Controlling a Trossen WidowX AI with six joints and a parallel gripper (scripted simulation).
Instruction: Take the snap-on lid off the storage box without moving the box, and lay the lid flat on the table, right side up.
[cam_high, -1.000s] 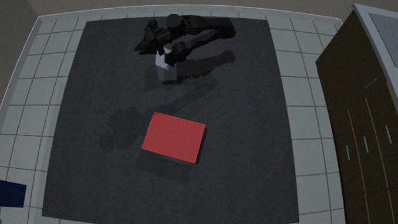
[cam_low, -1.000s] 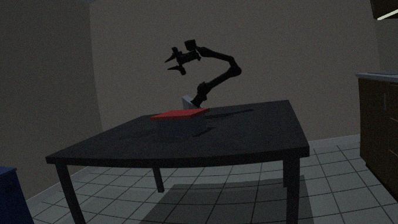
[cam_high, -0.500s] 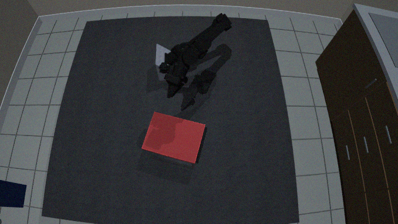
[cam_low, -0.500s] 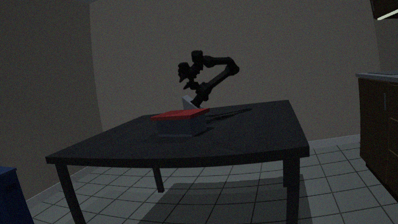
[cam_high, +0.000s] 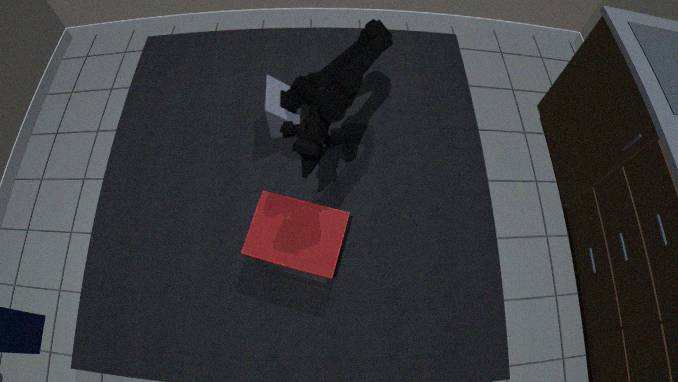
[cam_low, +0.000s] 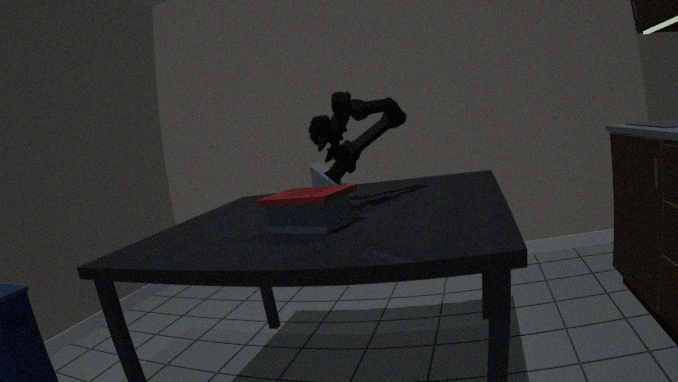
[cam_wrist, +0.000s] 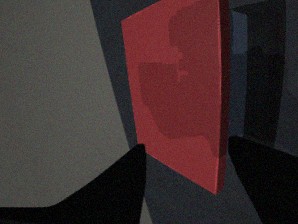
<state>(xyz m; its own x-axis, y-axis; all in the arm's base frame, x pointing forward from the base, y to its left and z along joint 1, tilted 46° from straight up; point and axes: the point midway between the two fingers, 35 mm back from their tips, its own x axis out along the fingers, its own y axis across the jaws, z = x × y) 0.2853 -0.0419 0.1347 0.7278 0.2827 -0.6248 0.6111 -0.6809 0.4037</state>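
My gripper tip is 12 cm short of the lid, 10 cm above it and 4 cm to the left of it. Also, from my gripper tip: storage box: 15 cm below, 12 cm ahead, 4 cm to the right.
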